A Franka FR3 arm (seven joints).
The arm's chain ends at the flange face. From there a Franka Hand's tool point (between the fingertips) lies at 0.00 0.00 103.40 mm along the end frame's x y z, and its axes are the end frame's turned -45 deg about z.
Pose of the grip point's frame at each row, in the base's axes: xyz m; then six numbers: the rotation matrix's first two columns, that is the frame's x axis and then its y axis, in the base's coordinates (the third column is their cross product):
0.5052 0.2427 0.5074 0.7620 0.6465 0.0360 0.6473 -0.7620 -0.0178
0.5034 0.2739 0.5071 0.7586 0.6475 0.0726 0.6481 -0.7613 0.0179
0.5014 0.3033 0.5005 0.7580 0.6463 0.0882 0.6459 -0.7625 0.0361
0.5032 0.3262 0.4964 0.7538 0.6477 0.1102 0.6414 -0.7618 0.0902
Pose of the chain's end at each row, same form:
0.5036 0.2389 0.6107 0.9965 -0.0817 0.0129 -0.0811 -0.9960 -0.0380
0.4965 0.2704 0.6102 0.9947 -0.0805 0.0640 -0.0781 -0.9962 -0.0387
0.4920 0.3002 0.6034 0.9927 -0.0822 0.0879 -0.0793 -0.9962 -0.0368
0.4885 0.3259 0.5987 0.9866 -0.0807 0.1417 -0.0795 -0.9967 -0.0141

